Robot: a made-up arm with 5 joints.
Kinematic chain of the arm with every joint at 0, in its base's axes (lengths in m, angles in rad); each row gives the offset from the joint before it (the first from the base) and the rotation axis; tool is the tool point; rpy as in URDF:
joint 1: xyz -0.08 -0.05 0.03 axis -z
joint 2: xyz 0.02 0.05 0 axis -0.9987 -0.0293 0.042
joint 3: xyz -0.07 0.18 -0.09 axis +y
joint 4: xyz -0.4 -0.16 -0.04 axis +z
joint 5: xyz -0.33 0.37 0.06 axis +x
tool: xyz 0.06 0.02 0.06 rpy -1.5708 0 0
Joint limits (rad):
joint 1: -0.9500..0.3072
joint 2: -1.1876..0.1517
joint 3: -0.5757..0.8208
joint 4: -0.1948..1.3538
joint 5: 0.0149..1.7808
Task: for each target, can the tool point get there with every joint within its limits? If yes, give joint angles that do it. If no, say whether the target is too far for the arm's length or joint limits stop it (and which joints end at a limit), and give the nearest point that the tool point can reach.
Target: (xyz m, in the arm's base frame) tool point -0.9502 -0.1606 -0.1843
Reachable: yes | joints -0.7006 -0.2388 -0.4284 0.1379 0.2218
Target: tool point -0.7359 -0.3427 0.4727
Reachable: yes | joints -0.3329 -0.2380 0.5851 1.0115 0.3286
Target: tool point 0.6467 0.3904 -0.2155
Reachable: no: joint limits stop it (at a limit: joint 1, joint 2, joint 3, joint 4, joint 5) | nearest point -0.2911 0.6001 0.3514 | short by 1.116 m
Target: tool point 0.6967 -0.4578 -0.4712
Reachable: no: joint limits stop it (at a limit: joint 1, joint 2, joint 3, joint 4) | nearest point 0.0063 -0.7755 0.0974 | short by 0.949 m
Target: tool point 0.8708 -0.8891 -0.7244
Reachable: no: too far | nearest point 0.0168 -0.7870 0.1074 | short by 1.197 m
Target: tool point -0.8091 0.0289 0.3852
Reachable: yes | joints -0.0316 0.0442 0.5403 0.8098 1.6252
